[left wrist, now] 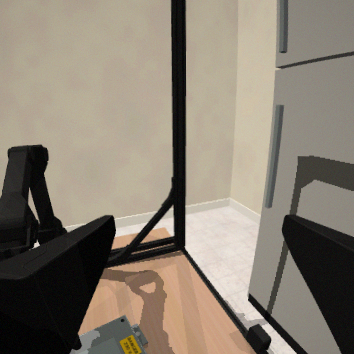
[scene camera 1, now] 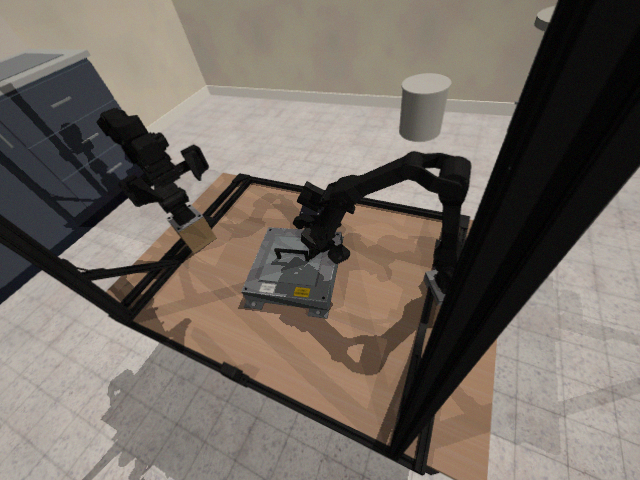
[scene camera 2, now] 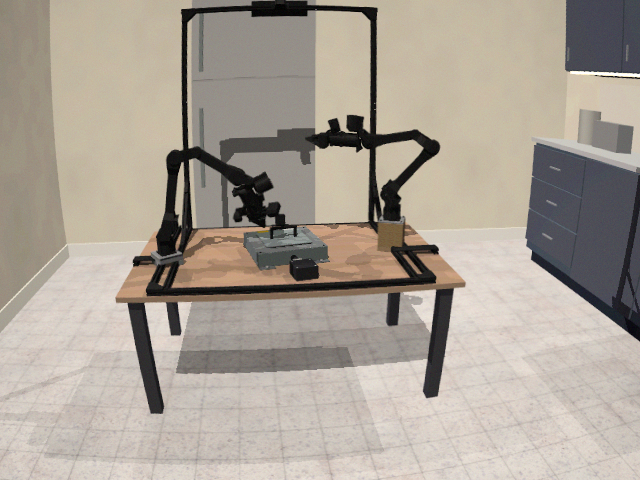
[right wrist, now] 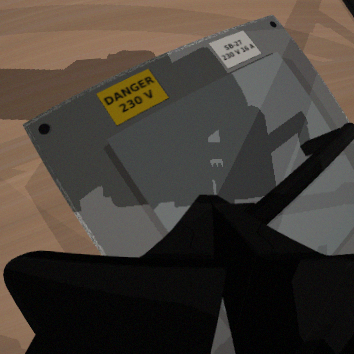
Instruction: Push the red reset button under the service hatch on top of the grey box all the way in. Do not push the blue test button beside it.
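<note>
The grey box [scene camera 1: 255, 281] [scene camera 2: 289, 255] [left wrist: 107, 340] [right wrist: 65, 155] lies on the table. Its service hatch [scene camera 1: 268, 271] [scene camera 2: 297, 240] [right wrist: 170, 150] looks shut and flat, with a black bar handle [scene camera 1: 292, 251] [scene camera 2: 283, 226] [right wrist: 305, 172] on top. The red and blue buttons do not show. My right gripper [scene camera 1: 311, 256] [scene camera 2: 263, 224] [right wrist: 206, 203] is shut and empty, its tips low over the hatch beside one end of the handle; whether they touch is hidden. My left gripper [scene camera 2: 309, 138] [left wrist: 199, 223] is open and empty, high above the table.
A small black block [scene camera 2: 303, 269] stands beside the grey box, near the table edge in scene camera 2. A black frame [scene camera 2: 292, 287] [left wrist: 178, 125] runs along the table edges and rises over it. A wooden block [scene camera 1: 197, 235] [scene camera 2: 390, 235] carries the left arm.
</note>
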